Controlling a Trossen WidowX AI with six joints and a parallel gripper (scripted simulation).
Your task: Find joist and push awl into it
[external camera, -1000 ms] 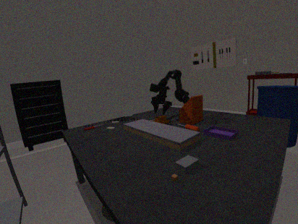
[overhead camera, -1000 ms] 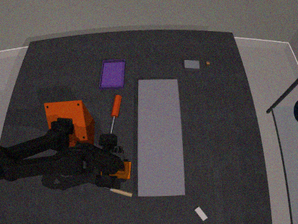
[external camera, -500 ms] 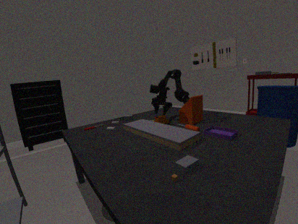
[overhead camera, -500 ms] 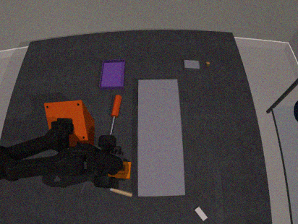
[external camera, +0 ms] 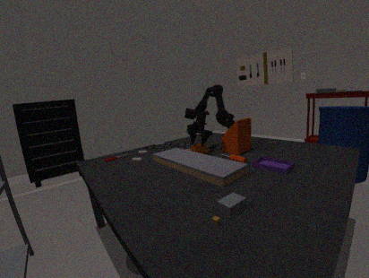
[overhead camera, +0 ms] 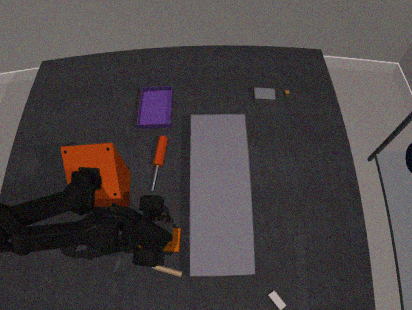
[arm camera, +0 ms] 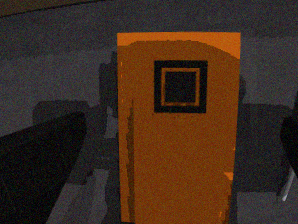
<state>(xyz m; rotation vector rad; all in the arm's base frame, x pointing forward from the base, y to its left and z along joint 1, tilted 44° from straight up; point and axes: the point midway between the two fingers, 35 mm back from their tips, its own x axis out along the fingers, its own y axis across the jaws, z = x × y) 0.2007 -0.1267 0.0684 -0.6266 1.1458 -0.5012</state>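
Right now the stud finder is 1 cm below my gripper tip. Also, from my gripper tip: square light: 2 cm ahead; purple tray: 6 cm behind, 47 cm to the left, 4 cm below; awl: 2 cm behind, 8 cm to the right, 5 cm below.
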